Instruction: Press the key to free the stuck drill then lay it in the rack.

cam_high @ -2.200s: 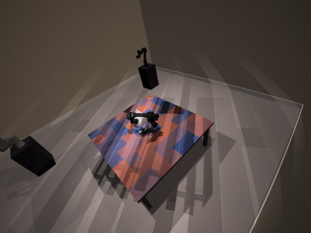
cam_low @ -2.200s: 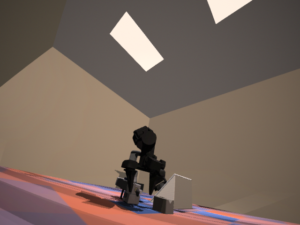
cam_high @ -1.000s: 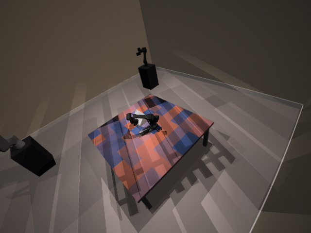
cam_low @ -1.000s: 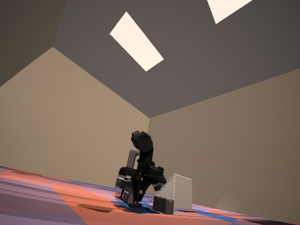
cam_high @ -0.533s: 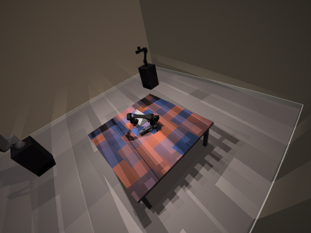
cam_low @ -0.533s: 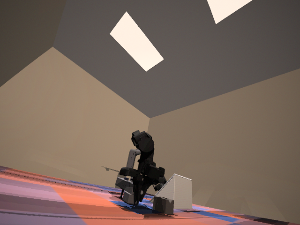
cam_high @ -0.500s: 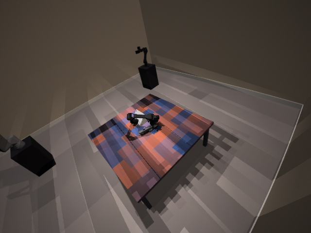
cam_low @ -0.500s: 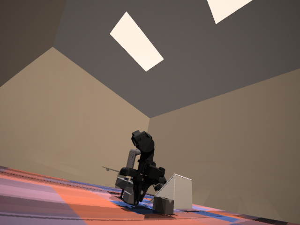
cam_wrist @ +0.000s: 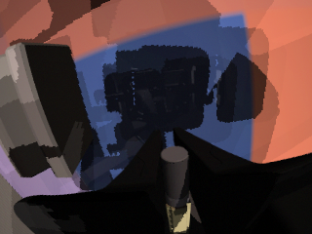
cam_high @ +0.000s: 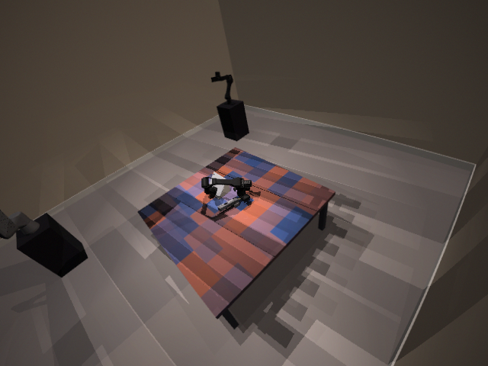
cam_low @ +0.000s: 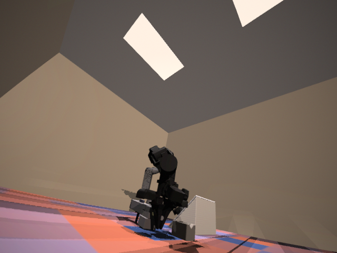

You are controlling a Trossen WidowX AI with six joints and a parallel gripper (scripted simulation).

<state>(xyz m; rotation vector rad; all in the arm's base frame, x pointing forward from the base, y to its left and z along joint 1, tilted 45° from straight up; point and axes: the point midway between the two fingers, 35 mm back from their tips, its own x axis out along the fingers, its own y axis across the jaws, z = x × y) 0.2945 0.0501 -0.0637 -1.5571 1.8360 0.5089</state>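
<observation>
The drill lies 50 mm to the right of my gripper tip, 40 mm above it and 10 mm behind it. Round my gripper tip: small dark part (160 mm to the right, 40 mm behind, 40 mm above); rack (70 mm behind, 50 mm to the left, 10 mm above).
</observation>
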